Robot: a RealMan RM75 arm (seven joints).
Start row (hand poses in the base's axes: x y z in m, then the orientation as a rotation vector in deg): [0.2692, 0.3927, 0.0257, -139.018, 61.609, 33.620]
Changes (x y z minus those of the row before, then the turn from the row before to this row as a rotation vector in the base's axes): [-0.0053, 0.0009, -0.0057, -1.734, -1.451, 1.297]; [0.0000, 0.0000, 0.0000, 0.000, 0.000, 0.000]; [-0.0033, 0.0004, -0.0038, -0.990, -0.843, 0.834]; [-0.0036, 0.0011, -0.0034, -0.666, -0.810, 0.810]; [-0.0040, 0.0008, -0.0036, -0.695, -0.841, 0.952]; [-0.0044, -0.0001, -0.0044, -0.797, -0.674, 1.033]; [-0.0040, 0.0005, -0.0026, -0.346, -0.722, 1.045]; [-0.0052, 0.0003, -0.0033, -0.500, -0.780, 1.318]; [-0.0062, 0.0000, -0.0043, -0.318, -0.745, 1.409]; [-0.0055, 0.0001, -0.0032, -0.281, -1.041, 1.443]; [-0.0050, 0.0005, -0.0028, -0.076, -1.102, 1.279]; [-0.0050, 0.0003, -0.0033, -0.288, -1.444, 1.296]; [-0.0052, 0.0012, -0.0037, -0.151, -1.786, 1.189]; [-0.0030, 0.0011, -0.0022, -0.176, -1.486, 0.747]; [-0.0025, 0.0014, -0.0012, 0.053, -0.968, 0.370]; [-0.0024, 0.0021, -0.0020, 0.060, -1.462, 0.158]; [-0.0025, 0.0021, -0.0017, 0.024, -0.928, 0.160]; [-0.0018, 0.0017, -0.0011, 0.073, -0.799, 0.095]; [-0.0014, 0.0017, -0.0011, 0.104, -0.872, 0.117]
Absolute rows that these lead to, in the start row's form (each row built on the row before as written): [0.2639, 0.3936, 0.0200, -141.423, 60.451, 31.478]; [0.2639, 0.3936, 0.0200, -141.423, 60.451, 31.478]; [0.2606, 0.3940, 0.0162, -142.841, 59.655, 30.248]; [0.2570, 0.3951, 0.0128, -143.949, 58.721, 29.170]; [0.2530, 0.3959, 0.0092, -145.160, 57.607, 28.073]; [0.2486, 0.3958, 0.0048, -146.497, 56.489, 27.170]; [0.2446, 0.3963, 0.0022, -147.428, 55.111, 26.369]; [0.2394, 0.3966, -0.0011, -148.640, 53.433, 25.502]; [0.2332, 0.3966, -0.0054, -149.719, 51.554, 24.764]; [0.2277, 0.3967, -0.0086, -150.752, 49.506, 23.642]; [0.2227, 0.3972, -0.0114, -151.478, 47.550, 22.458]; [0.2177, 0.3975, -0.0147, -152.367, 45.542, 20.743]; [0.2125, 0.3987, -0.0184, -153.023, 43.506, 18.574]; [0.2095, 0.3998, -0.0206, -153.468, 42.140, 16.692]; [0.2070, 0.4012, -0.0218, -153.533, 41.345, 15.486]; [0.2046, 0.4033, -0.0238, -153.458, 40.678, 13.560]; [0.2021, 0.4054, -0.0255, -153.437, 40.178, 12.352]; [0.2003, 0.4071, -0.0266, -153.344, 39.788, 11.318]; [0.1989, 0.4088, -0.0277, -153.218, 39.337, 10.202]
